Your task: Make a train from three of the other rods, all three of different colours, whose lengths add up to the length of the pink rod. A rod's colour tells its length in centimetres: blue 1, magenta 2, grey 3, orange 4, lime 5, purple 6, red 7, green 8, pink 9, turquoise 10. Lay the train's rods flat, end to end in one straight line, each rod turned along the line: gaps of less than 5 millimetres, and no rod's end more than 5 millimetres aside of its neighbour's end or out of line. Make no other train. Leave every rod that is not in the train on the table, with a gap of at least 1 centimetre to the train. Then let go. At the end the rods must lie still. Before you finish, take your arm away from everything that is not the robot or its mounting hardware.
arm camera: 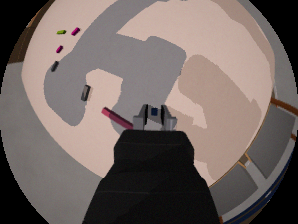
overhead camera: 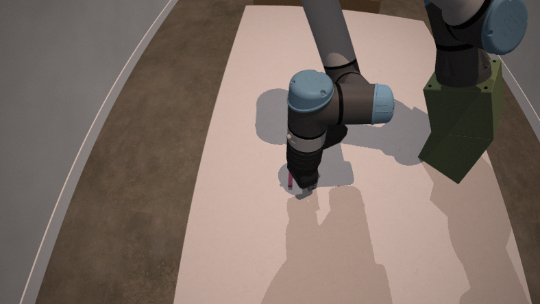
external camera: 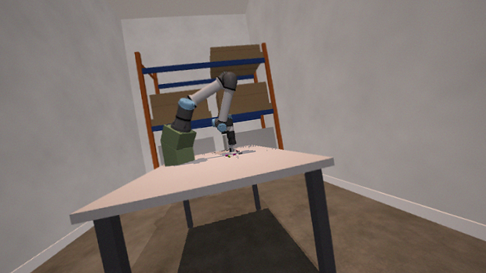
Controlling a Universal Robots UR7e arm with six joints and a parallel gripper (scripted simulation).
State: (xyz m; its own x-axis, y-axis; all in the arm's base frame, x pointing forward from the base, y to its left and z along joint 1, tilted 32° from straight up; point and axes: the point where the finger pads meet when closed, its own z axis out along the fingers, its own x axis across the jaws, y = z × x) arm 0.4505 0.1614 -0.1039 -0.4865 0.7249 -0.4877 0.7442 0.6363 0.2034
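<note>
Right now the blue rod is 10 mm below my hand. The rest, counted from my hand: lime rod: 50 mm behind, 350 mm to the right, 10 mm below; then pink rod: 50 mm ahead, 30 mm to the right, 10 mm below; then magenta rod: 60 mm behind, 260 mm to the right, 10 mm below.
</note>
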